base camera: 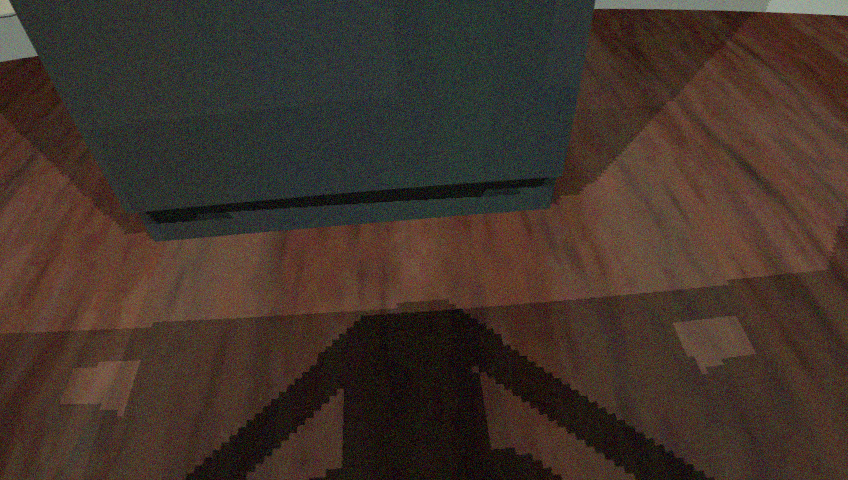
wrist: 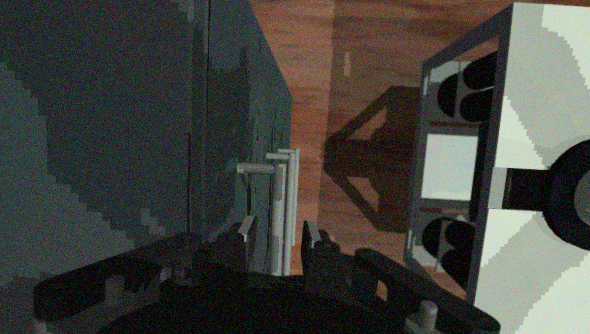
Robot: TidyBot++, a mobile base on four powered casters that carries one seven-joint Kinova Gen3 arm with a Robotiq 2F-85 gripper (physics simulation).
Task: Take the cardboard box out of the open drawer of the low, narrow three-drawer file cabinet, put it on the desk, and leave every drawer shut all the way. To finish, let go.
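Observation:
The dark blue-grey file cabinet (base camera: pixel 333 118) (wrist: pixel 110 115) stands upright in front of the base. In the wrist view its top fills the left, and its front carries several grey bar handles, close to one another. The top handle (wrist: pixel 279 200) is nearest the camera. No drawer shows clearly pulled out, though the upper front is outside the base view. My gripper (wrist: pixel 279 233) is partly open, its fingers on either side of the top handle's bar and not clamped on it; whether they are level with the bar is unclear. The cardboard box and the desk do not show in either view.
My own mobile base (wrist: pixel 530 80), with its dark frame and black wheels, is at the right of the wrist view. Wooden floor (base camera: pixel 416 261) (wrist: pixel 310 65) lies between it and the cabinet, with the robot's shadow on it. Pale walls stand behind the cabinet.

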